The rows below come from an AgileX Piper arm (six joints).
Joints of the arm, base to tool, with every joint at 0 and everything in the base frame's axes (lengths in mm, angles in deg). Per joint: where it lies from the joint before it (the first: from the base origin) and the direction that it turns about. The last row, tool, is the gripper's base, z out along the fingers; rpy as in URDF.
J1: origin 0 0 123 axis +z
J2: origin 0 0 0 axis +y
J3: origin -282.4 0 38.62 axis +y
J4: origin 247.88 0 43.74 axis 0.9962 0 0.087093
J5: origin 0 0 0 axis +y
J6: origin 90.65 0 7.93 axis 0.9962 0 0.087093
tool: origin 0 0 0 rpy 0 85.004 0
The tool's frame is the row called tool.
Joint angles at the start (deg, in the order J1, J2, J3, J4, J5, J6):
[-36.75, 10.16, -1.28, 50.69, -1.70, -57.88]
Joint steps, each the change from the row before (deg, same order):
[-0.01, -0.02, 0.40, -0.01, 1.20, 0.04]
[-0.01, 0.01, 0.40, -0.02, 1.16, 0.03]
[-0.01, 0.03, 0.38, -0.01, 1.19, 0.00]
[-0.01, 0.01, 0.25, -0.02, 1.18, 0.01]
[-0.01, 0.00, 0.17, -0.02, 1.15, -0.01]
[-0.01, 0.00, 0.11, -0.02, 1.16, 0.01]
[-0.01, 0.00, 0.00, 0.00, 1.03, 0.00]
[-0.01, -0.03, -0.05, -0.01, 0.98, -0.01]
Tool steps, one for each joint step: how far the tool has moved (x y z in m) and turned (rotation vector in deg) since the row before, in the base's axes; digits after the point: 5 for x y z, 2 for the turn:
[0.00080, 0.00122, -0.00357, 0.76, 0.86, 0.91]
[0.00076, 0.00120, -0.00357, 0.75, 0.87, 0.88]
[0.00074, 0.00125, -0.00350, 0.75, 0.89, 0.91]
[0.00068, 0.00128, -0.00268, 0.66, 0.76, 0.90]
[0.00062, 0.00128, -0.00216, 0.58, 0.69, 0.88]
[0.00061, 0.00130, -0.00180, 0.57, 0.63, 0.88]
[0.00053, 0.00116, -0.00101, 0.45, 0.48, 0.78]
[0.00047, 0.00112, -0.00063, 0.37, 0.40, 0.75]

